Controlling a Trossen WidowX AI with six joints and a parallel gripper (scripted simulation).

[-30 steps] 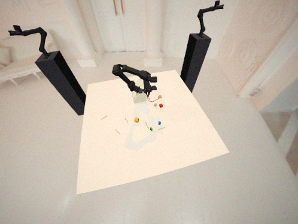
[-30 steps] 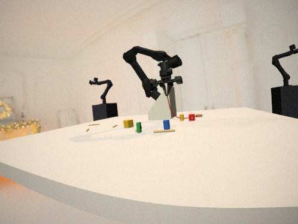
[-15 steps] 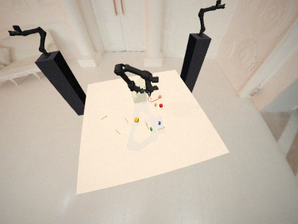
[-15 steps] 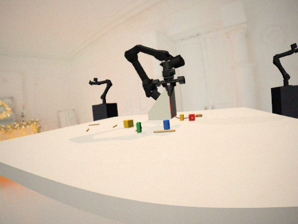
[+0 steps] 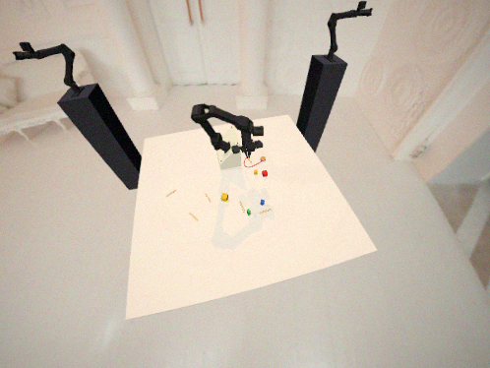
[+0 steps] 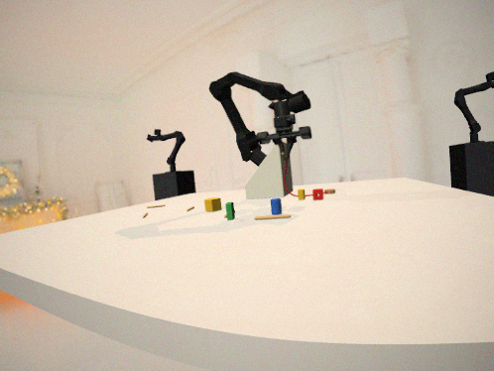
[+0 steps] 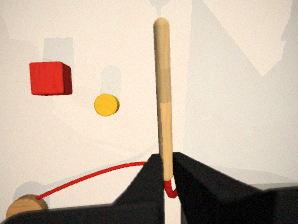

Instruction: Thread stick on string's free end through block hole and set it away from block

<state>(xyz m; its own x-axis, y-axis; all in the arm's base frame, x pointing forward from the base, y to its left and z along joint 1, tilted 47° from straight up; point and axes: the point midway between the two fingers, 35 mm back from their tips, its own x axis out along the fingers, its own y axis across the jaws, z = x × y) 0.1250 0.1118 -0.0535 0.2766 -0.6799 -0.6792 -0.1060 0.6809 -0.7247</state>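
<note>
The round wooden button is 13 cm to the left of my gripper tip, 13 cm below it and 10 cm behind it. Round my gripper tip: yellow round button 12 cm below, 5 cm to the left, 3 cm ahead; then red block 12 cm below, 10 cm to the left, 5 cm ahead; then yellow cube 19 cm to the right, 19 cm ahead, 12 cm below.
</note>
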